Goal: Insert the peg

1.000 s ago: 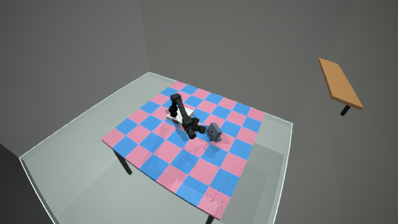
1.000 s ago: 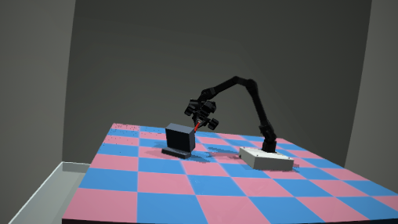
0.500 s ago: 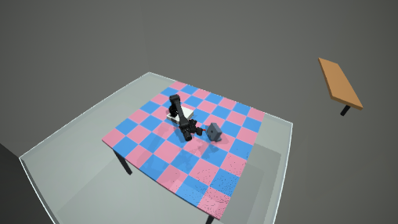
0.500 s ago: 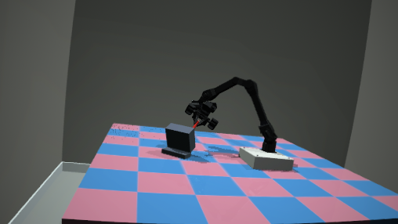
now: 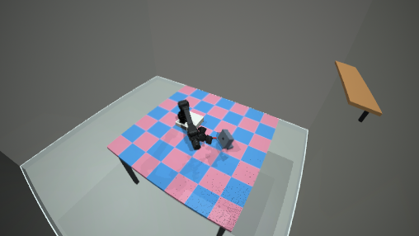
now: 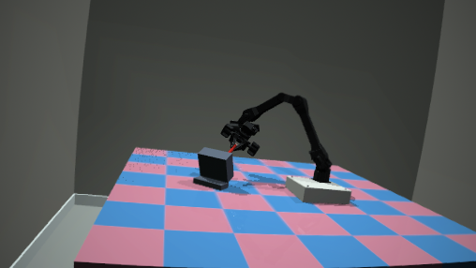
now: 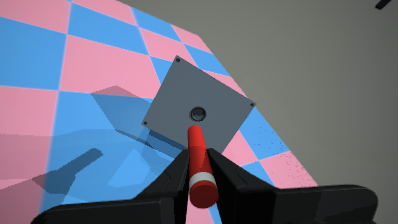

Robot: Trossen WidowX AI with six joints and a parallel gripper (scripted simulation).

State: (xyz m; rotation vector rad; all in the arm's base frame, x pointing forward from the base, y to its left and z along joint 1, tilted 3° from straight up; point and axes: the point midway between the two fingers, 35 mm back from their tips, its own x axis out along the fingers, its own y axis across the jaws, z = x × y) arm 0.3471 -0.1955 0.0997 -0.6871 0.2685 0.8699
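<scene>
Right now the sloped panel is 10 cm ahead of my gripper tip, 8 cm to the left of it and 5 cm below it. The rest, counted from my gripper tip: red peg (1 cm to the right, 1 cm behind, 1 cm above).
</scene>
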